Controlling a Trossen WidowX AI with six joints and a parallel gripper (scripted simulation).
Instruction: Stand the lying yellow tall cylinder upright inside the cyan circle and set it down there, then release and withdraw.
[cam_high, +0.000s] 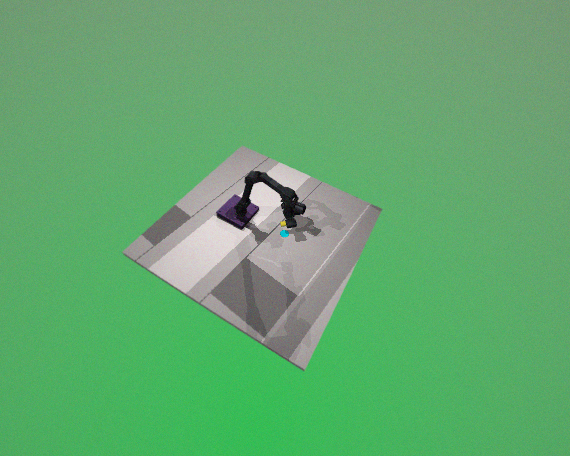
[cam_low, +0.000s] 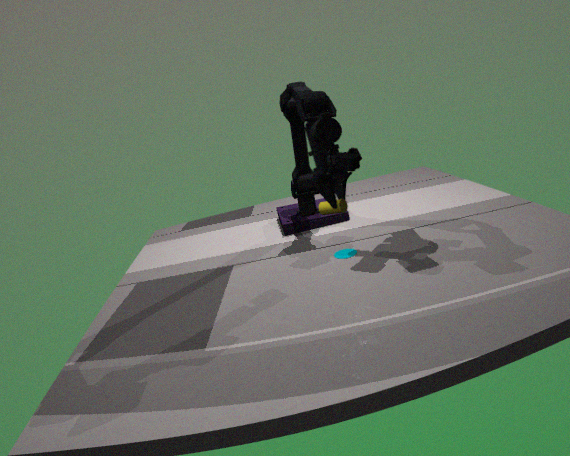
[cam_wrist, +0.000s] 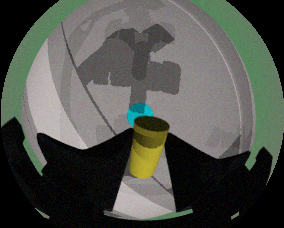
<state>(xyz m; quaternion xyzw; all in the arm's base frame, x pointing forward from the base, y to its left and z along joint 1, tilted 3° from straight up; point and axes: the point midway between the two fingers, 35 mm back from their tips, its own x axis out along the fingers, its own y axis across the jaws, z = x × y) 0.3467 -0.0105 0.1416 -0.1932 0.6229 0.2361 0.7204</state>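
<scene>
The cyan circle is 2 cm behind my gripper tip and 13 cm below it. Also, from my gripper tip: yellow tall cylinder 2 cm behind, 1 cm to the right.
</scene>
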